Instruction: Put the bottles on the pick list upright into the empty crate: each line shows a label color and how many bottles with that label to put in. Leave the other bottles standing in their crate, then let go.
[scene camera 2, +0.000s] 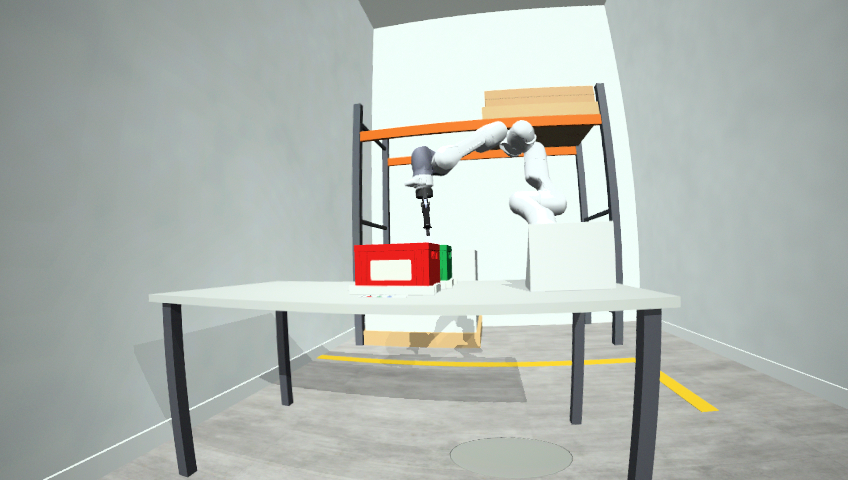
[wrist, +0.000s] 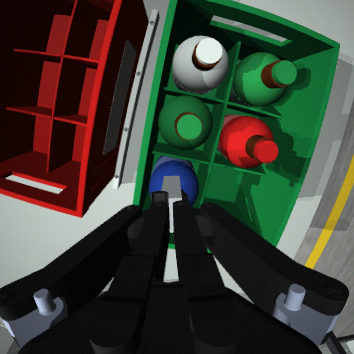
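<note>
My gripper (scene camera 2: 427, 232) (wrist: 171, 188) is shut with nothing between its fingers, above the blue bottle (wrist: 172, 169). The fingers hide this bottle's neck and cap. It stands in the green crate (scene camera 2: 445, 261) (wrist: 320, 62) with a white bottle (wrist: 190, 72), a green bottle (wrist: 252, 82), another green bottle (wrist: 175, 111) and a red bottle (wrist: 240, 140). The cell to the right of the blue bottle is empty. The red crate (scene camera 2: 423, 267) (wrist: 102, 95) stands beside it; its visible cells are empty. The pick list (scene camera 2: 380, 296) lies before the red crate, too small to read.
The crates are on a white table (scene camera 2: 487, 300). The arm's pale pedestal block (scene camera 2: 571, 255) stands at the right. A shelf rack (scene camera 2: 357, 178) with cardboard boxes (scene camera 2: 540, 104) is behind. A light strip (wrist: 131, 105) runs between the crates.
</note>
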